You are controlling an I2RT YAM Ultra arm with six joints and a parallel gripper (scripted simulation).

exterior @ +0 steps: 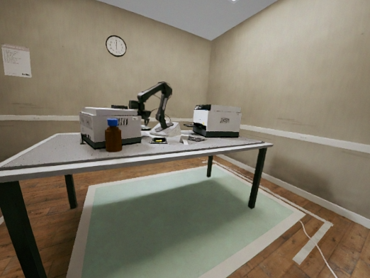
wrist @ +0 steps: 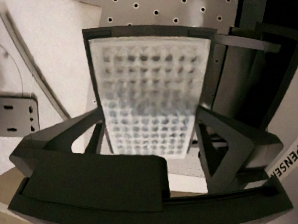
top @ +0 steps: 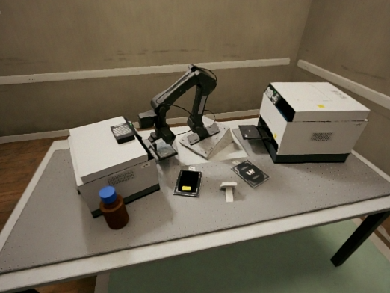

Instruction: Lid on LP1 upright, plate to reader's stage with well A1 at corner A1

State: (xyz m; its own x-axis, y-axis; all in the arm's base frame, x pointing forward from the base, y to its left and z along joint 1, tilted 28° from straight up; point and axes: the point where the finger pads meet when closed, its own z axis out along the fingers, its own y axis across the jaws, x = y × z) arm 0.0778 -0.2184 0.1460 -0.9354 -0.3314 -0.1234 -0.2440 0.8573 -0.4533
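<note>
My gripper is now right at the clear well plate. Also, from my hand: lid: 21 cm ahead, 8 cm to the left, 7 cm below; brown capped bottle: 32 cm ahead, 25 cm to the right, 2 cm above; LP1 pad: 21 cm ahead, 9 cm below, 8 cm to the left.
</note>
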